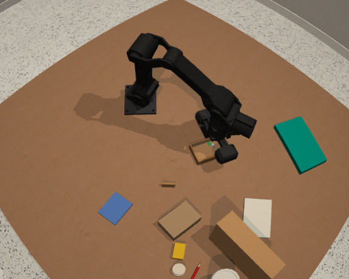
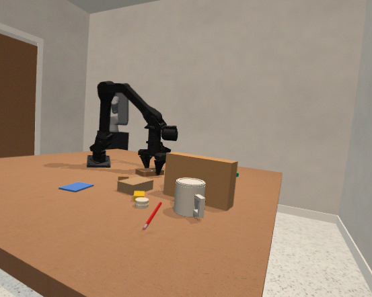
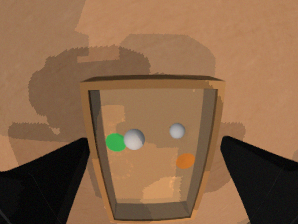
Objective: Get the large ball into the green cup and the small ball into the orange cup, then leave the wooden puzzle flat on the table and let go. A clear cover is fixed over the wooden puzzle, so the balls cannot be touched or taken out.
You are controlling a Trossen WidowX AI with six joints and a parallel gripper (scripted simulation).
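The wooden puzzle lies 4 cm below my hand, 1 cm to the right of it and 1 cm behind it. Round my hand: green slab (28 cm to the left, 19 cm ahead, 3 cm below); white slab (27 cm ahead, 5 cm to the right, 4 cm below); tan box (24 cm to the right, 13 cm ahead, 2 cm below).
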